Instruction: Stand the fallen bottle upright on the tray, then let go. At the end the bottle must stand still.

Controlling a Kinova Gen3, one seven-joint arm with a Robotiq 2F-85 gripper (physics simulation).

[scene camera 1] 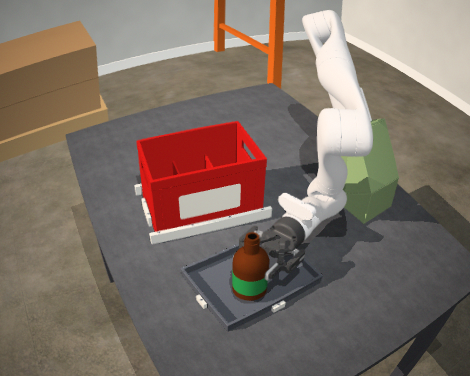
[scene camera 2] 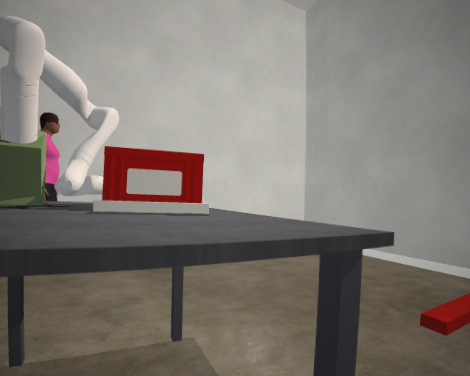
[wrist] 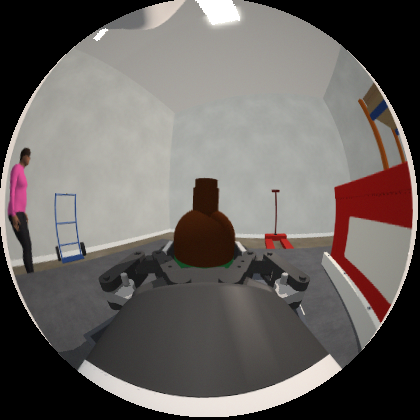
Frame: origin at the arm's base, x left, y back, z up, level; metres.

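Seen in the pictures: gripper, fingertip midpoint: [scene camera 1: 249, 268] [wrist: 203, 248]; arm's base, link origin: [scene camera 2: 20, 137].
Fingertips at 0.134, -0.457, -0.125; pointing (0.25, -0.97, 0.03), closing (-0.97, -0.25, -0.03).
Offsets run from my fingertips to a thing's top centre, as dx, dy, dz. "spot": to the spot under its first point.
The brown bottle @[-0.001, +0.003, +0.085] [scene camera 1: 250, 265] [wrist: 204, 237] with a green label stands upright inside the grey tray @[-0.025, +0.031, -0.059] [scene camera 1: 212, 282]. Its base is at the tray floor; whether a tiny gap is left under it I cannot tell. My gripper [scene camera 1: 257, 256] [wrist: 203, 248] is shut on the bottle, with one finger on each side of its body, and comes in nearly level from the arm's side. In the wrist view the neck points straight up, and the fingers hide most of the green label. The bottle and the gripper do not show in scene camera 2.
A red crate @[-0.310, +0.083, +0.090] [scene camera 1: 210, 192] [scene camera 2: 153, 151] [wrist: 372, 200] stands behind the tray, with a white strip @[spot: -0.210, +0.054, -0.069] [scene camera 1: 212, 226] [scene camera 2: 150, 207] [wrist: 350, 300] along its foot. Small white blocks @[spot: -0.030, -0.102, -0.070] [scene camera 1: 201, 301] @[spot: +0.078, +0.020, -0.071] [scene camera 1: 278, 306] sit at the tray's outer edges. A green faceted block [scene camera 1: 372, 195] [scene camera 2: 20, 175] stands by the arm.
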